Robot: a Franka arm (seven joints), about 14 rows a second.
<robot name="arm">
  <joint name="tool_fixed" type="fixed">
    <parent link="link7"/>
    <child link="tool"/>
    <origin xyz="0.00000 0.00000 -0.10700" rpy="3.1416 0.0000 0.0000"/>
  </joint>
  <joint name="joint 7" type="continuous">
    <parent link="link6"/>
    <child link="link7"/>
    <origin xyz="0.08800 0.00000 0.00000" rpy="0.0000 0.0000 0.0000"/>
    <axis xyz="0 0 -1"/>
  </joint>
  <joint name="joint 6" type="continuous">
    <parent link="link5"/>
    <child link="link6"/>
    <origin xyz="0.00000 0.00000 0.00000" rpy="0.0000 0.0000 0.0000"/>
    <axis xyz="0 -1 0"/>
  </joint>
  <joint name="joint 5" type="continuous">
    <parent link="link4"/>
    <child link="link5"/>
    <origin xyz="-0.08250 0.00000 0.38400" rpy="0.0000 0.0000 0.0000"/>
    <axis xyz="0 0 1"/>
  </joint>
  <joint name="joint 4" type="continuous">
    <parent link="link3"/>
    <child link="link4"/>
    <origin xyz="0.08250 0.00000 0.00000" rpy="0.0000 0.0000 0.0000"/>
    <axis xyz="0 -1 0"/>
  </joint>
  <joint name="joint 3" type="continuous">
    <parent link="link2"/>
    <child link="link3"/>
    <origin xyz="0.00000 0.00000 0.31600" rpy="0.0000 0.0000 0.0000"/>
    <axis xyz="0 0 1"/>
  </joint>
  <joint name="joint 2" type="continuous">
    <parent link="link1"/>
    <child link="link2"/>
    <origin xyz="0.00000 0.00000 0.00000" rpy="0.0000 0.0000 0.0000"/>
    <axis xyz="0 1 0"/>
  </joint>
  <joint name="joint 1" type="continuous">
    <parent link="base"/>
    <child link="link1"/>
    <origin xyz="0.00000 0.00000 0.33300" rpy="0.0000 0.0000 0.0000"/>
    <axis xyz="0 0 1"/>
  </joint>
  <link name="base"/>
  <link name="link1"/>
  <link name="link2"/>
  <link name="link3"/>
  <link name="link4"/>
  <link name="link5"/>
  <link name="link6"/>
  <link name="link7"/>
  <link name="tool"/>
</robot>
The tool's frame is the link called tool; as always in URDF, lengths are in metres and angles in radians. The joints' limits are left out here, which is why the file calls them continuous.
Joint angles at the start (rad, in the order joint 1, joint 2, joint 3, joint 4, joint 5, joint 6, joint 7):
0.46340, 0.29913, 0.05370, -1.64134, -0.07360, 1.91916, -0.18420
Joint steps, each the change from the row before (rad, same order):
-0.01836, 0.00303, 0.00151, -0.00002, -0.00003, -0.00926, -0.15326
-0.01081, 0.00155, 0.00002, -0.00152, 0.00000, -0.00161, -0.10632
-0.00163, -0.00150, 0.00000, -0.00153, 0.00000, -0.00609, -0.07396
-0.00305, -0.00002, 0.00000, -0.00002, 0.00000, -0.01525, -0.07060
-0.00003, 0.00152, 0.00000, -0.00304, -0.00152, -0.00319, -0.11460
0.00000, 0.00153, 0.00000, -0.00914, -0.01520, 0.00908, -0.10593
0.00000, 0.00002, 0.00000, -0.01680, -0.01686, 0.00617, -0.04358
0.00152, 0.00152, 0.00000, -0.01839, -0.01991, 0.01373, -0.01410
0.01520, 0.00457, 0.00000, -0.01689, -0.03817, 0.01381, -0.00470
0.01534, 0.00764, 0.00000, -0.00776, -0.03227, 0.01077, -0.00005
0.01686, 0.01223, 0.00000, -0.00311, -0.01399, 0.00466, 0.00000
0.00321, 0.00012, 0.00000, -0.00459, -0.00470, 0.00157, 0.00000
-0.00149, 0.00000, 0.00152, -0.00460, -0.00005, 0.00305, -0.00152
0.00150, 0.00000, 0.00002, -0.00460, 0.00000, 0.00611, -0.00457
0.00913, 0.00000, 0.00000, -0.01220, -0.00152, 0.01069, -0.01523
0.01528, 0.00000, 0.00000, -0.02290, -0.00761, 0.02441, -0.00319
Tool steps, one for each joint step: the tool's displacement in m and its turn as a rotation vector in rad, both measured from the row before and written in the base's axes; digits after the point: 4 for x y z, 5 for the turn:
0.0046, -0.0101, -0.0027, -0.00610, 0.01993, 0.13560
0.0030, -0.0063, -0.0019, -0.00159, 0.01084, 0.09526
-0.0005, -0.0015, -0.0003, -0.00229, 0.01014, 0.07188
-0.0006, -0.0026, -0.0013, -0.00603, 0.01828, 0.06657
-0.0006, -0.0005, -0.0027, -0.00142, 0.01500, 0.11462
0.0001, -0.0011, -0.0045, -0.00965, 0.00407, 0.11190
-0.0016, -0.0020, -0.0073, -0.01722, 0.00669, 0.05062
-0.0015, -0.0010, -0.0083, -0.01793, -0.00101, 0.02513
-0.0045, 0.0059, -0.0093, -0.03296, -0.00850, 0.03791
-0.0034, 0.0071, -0.0073, -0.02642, -0.00948, 0.03131
-0.0041, 0.0090, -0.0087, -0.01518, 0.00353, 0.02404
-0.0016, 0.0012, -0.0020, -0.00504, 0.00067, 0.00574
-0.0006, -0.0003, -0.0019, -0.00016, 0.00206, 0.00207
-0.0008, 0.0008, -0.0016, 0.00122, 0.00007, 0.00712
-0.0043, 0.0045, -0.0047, -0.00117, 0.00451, 0.02681
-0.0072, 0.0073, -0.0084, -0.00285, -0.00232, 0.02681

